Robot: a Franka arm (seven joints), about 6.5 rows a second.
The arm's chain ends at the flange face. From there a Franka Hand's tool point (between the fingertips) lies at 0.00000 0.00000 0.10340 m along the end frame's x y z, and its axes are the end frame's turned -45 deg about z.
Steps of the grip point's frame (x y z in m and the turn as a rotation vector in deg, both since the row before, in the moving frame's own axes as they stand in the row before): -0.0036 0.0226 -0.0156 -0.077 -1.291 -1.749; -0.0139 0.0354 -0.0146 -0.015 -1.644 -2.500; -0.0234 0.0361 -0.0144 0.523 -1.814 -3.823; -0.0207 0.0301 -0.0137 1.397 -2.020 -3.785
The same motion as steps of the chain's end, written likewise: 0.0150 0.0168 -0.0156 -0.967 -0.858 -1.749; 0.0172 0.0327 -0.0146 -1.173 -1.152 -2.500; 0.0119 0.0403 -0.0143 -0.913 -1.653 -3.823; 0.0110 0.0350 -0.0136 -0.441 -2.416 -3.785
